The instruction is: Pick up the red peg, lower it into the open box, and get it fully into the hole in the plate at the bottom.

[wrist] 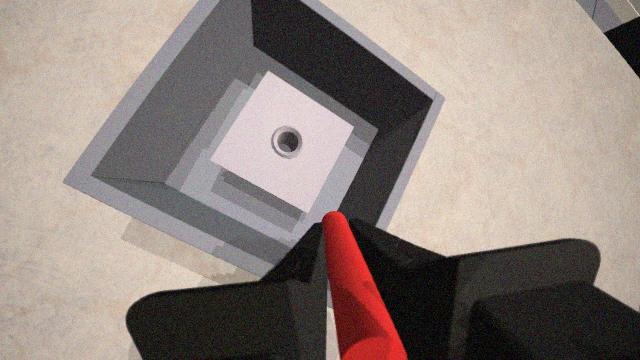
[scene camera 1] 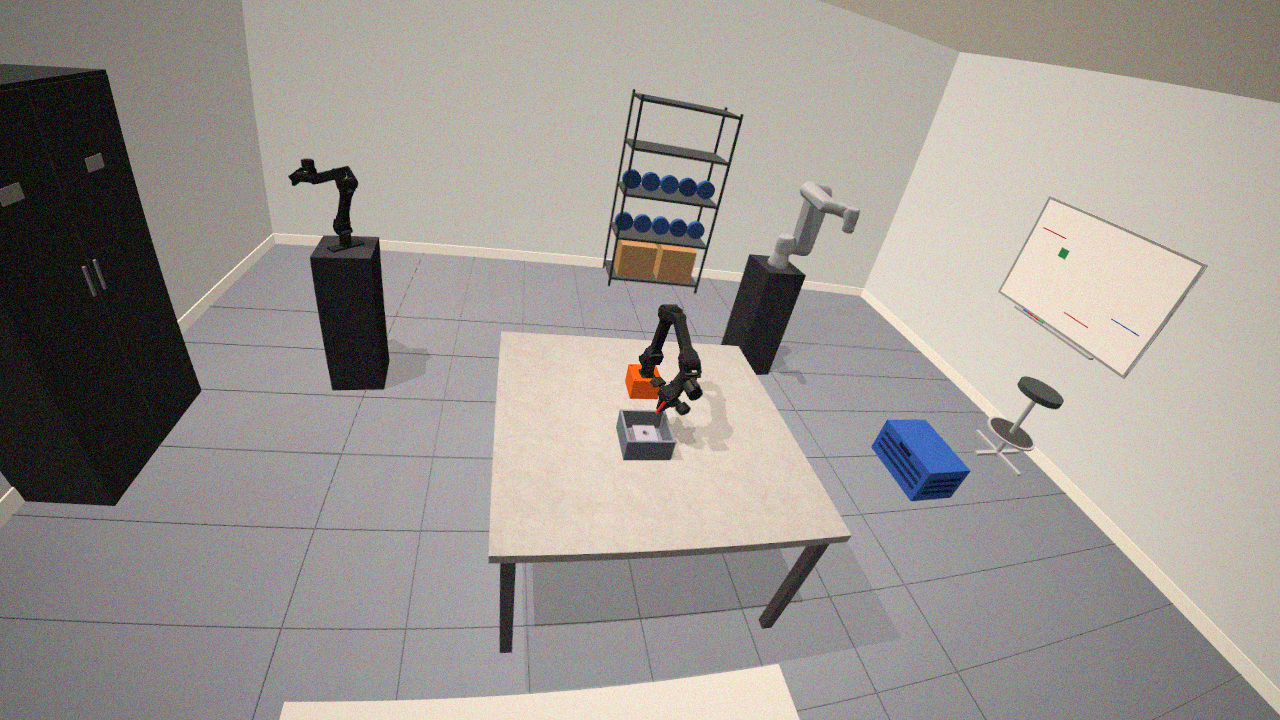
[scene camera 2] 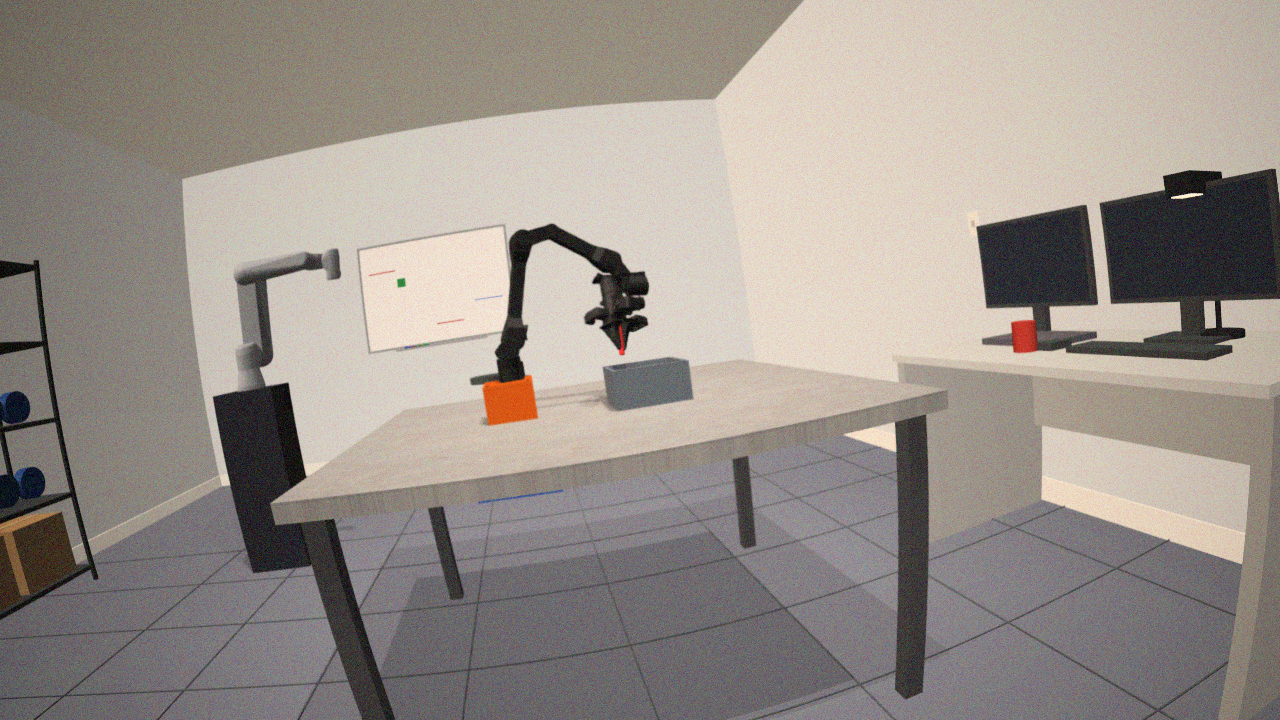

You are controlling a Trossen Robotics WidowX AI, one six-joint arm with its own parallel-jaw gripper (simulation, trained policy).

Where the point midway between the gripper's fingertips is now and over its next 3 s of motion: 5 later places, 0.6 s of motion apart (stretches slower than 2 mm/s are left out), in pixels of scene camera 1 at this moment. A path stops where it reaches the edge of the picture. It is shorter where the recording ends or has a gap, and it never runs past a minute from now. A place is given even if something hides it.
My gripper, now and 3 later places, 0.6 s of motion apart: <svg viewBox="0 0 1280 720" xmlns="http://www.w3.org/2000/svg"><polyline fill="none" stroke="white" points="658,410 647,425 645,437 644,436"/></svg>
